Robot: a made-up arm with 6 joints. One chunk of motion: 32 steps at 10 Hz.
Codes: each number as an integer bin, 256 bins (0 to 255) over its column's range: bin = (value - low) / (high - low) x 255, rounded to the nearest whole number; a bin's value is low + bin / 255 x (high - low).
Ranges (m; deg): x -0.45..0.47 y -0.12..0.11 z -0.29..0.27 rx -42..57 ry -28..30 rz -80..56
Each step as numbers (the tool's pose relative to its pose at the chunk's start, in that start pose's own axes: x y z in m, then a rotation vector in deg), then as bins.
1 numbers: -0.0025 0.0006 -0.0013 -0.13 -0.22 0.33
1 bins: 124 134 131 108 122 151
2 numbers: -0.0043 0.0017 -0.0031 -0.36 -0.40 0.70
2 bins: 124 135 131 107 121 151
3 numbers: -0.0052 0.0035 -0.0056 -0.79 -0.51 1.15
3 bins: 123 137 130 106 121 152
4 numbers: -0.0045 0.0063 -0.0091 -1.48 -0.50 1.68
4 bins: 123 140 128 104 121 153
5 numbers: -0.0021 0.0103 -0.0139 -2.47 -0.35 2.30
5 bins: 124 144 126 102 122 154
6 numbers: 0.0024 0.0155 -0.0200 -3.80 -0.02 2.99
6 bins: 125 150 123 98 123 156
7 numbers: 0.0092 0.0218 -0.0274 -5.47 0.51 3.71
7 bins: 127 157 120 94 125 157
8 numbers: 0.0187 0.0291 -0.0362 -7.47 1.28 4.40
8 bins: 130 165 116 89 129 158
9 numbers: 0.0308 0.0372 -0.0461 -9.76 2.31 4.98
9 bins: 133 174 111 83 133 159
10 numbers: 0.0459 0.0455 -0.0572 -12.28 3.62 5.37
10 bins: 137 183 106 77 139 160
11 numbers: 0.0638 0.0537 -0.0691 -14.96 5.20 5.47
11 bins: 142 193 101 70 146 160
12 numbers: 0.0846 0.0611 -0.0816 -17.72 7.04 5.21
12 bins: 148 201 95 63 154 160
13 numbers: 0.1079 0.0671 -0.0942 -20.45 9.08 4.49
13 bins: 155 207 89 56 163 158
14 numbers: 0.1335 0.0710 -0.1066 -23.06 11.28 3.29
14 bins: 162 212 84 49 173 156
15 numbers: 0.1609 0.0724 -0.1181 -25.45 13.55 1.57
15 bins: 169 213 78 43 183 153
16 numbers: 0.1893 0.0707 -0.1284 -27.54 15.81 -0.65
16 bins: 177 211 74 37 193 149
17 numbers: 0.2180 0.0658 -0.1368 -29.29 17.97 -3.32
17 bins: 185 206 70 33 202 144
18 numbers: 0.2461 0.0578 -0.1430 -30.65 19.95 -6.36
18 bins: 193 197 67 29 211 138
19 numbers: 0.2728 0.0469 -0.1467 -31.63 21.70 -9.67
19 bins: 200 185 65 27 219 132
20 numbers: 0.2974 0.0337 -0.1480 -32.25 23.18 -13.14
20 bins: 207 170 65 25 225 125
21 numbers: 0.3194 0.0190 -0.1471 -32.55 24.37 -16.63
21 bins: 213 154 65 24 230 119
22 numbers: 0.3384 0.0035 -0.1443 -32.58 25.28 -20.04
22 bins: 219 137 66 24 234 112
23 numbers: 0.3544 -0.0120 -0.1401 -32.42 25.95 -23.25
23 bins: 223 120 68 25 237 106
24 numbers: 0.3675 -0.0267 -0.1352 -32.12 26.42 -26.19
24 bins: 227 103 70 25 239 101
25 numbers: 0.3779 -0.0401 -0.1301 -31.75 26.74 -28.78
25 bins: 229 89 73 26 241 96
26 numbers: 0.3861 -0.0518 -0.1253 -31.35 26.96 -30.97
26 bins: 232 76 75 27 242 92
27 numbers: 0.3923 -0.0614 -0.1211 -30.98 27.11 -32.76
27 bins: 233 65 77 28 242 89
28 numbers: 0.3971 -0.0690 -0.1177 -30.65 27.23 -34.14
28 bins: 235 57 78 29 243 86
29 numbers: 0.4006 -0.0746 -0.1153 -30.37 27.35 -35.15
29 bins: 236 50 80 30 243 84
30 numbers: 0.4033 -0.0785 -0.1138 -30.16 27.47 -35.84
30 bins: 237 46 80 30 244 83
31 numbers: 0.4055 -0.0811 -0.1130 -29.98 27.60 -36.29
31 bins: 237 43 81 31 244 82
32 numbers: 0.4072 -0.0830 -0.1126 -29.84 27.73 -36.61
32 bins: 238 41 81 31 245 81
